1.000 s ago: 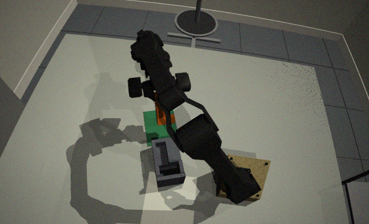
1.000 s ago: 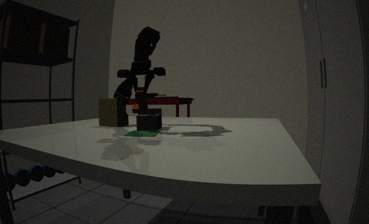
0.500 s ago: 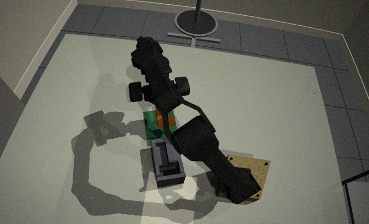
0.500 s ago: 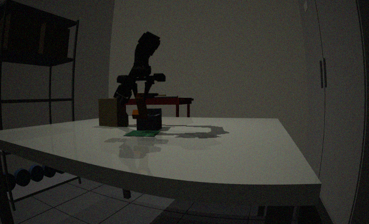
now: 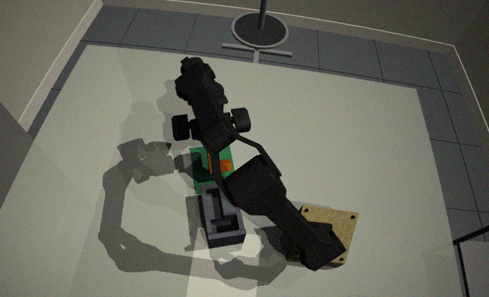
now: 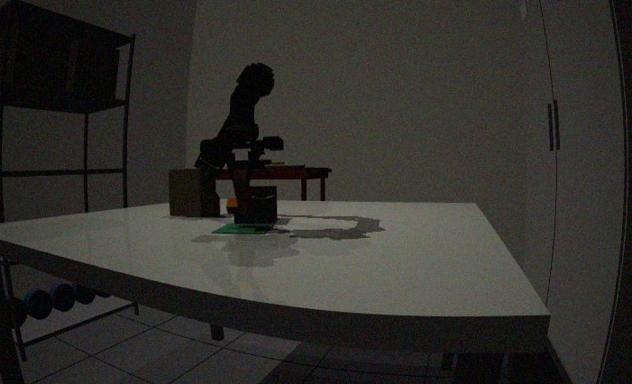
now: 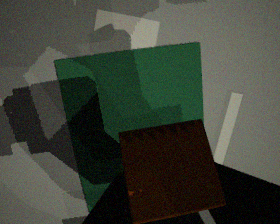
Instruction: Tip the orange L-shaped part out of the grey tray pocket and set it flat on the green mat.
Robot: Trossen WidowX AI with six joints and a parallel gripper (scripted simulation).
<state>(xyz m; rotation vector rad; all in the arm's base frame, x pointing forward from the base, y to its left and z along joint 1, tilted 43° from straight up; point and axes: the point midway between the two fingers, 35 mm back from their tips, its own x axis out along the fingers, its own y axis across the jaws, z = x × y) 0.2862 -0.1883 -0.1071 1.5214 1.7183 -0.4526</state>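
Now: gripper tip 10 mm past the green mat, 20 mm to the right of it and 120 mm above it. Also, from my gripper tip: L-shaped part: 20 mm behind, 20 mm to the left, 30 mm below.
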